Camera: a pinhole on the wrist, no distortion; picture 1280 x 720 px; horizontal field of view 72.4 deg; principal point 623.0 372.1 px. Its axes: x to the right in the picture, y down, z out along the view. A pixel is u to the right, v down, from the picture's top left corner.
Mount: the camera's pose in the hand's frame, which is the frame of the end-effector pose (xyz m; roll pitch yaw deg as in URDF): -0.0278 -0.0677 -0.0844 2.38 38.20 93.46
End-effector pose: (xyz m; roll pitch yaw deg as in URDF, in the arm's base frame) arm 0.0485 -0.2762 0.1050 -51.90 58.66 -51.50
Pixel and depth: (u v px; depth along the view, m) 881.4 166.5 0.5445
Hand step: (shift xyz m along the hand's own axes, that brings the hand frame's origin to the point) 0.0947 0.4001 0.2395
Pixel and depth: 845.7 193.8 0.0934
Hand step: -0.0095 0.0095 -0.0264
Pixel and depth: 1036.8 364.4 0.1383
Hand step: -0.0291 0.0693 -0.0163
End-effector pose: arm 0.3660 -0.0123 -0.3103 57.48 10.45 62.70
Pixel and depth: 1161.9 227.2 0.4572
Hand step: 0.0364 0.4391 0.0979
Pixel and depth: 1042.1 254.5 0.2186
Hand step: -0.0025 0.1509 0.0215
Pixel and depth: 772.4 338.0 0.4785
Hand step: -0.0110 0.2934 0.2401
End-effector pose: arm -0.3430 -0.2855 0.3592 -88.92 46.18 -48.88
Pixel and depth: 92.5 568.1 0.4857
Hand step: -0.1205 -0.0018 0.4827
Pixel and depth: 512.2 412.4 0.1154
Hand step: -0.0319 -0.0079 0.0154
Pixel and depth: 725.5 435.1 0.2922
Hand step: -0.0492 0.1394 0.1245
